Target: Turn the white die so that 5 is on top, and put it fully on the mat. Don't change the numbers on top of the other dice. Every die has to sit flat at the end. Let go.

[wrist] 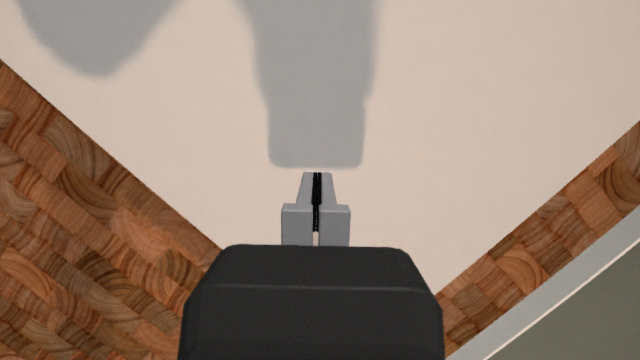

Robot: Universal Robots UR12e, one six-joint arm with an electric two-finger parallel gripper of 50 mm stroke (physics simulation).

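Places are measured from the arm's base along level axes (x ahead, y left, z up), in centimetres.
Pixels of known places: gripper, fingertip midpoint: (317, 190).
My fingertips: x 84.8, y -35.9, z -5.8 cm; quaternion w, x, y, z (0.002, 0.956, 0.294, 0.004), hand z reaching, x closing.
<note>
Behind a point stands the place of what it marks.
My gripper (317, 190) @(x 84.8, y -35.9, z -5.8 cm) is shut and empty, with its two grey fingers and black pads together at the lower middle of the wrist view. Its fingertips are over a large, flat, pale beige surface (475, 125) @(x 92.9, y -25.8, z -12.1 cm); whether this surface is the mat, I cannot tell. The white die does not show in this view, and neither do the other dice. The area behind the fingers and the black gripper body is hidden.
A wooden block-pattern surface (75, 225) borders the pale surface at the left and the lower right. A light grey strip (550, 292) runs along the wood's edge at the lower right, with a dark grey-green area (590, 330) beyond. Broad shadows (317, 90) @(x 81.3, y -31.0, z -12.1 cm) fall across the pale surface.
</note>
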